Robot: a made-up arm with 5 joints. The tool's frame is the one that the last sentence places.
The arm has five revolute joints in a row. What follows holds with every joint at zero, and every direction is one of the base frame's. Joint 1 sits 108.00 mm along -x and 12.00 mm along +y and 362.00 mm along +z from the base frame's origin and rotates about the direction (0.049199, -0.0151, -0.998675). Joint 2 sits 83.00 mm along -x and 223.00 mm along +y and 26.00 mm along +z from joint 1 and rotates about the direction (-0.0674, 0.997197, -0.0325). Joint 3 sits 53.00 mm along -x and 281.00 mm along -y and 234.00 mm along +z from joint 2 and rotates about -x. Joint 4 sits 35.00 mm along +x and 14.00 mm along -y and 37.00 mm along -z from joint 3 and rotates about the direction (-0.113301, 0.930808, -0.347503). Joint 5 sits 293.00 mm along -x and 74.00 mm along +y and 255.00 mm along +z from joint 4 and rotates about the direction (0.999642, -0.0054, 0.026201). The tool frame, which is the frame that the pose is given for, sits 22.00 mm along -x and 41.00 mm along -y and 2.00 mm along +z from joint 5; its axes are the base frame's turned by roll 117.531, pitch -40.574 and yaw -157.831 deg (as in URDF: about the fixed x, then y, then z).
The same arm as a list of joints. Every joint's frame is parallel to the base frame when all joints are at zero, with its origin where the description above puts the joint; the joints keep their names.
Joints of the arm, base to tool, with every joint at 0 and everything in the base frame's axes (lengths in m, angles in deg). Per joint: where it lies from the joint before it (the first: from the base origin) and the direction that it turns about. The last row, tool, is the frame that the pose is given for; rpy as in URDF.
joint 1: xyz -0.108 0.012 0.362 axis 0.049199 -0.0151 -0.998675
joint 2: xyz -0.083 0.223 0.026 axis -0.0674 0.997197 -0.0325
joint 3: xyz -0.053 -0.281 0.234 axis -1 0 0
joint 4: xyz 0.035 -0.014 -0.037 axis -0.113301 0.930808 -0.347503
joint 5: xyz -0.293 0.074 0.255 axis 0.999642 -0.0054 0.026201
tool: xyz -0.022 -0.041 0.002 rpy 117.53 -40.57 -157.83

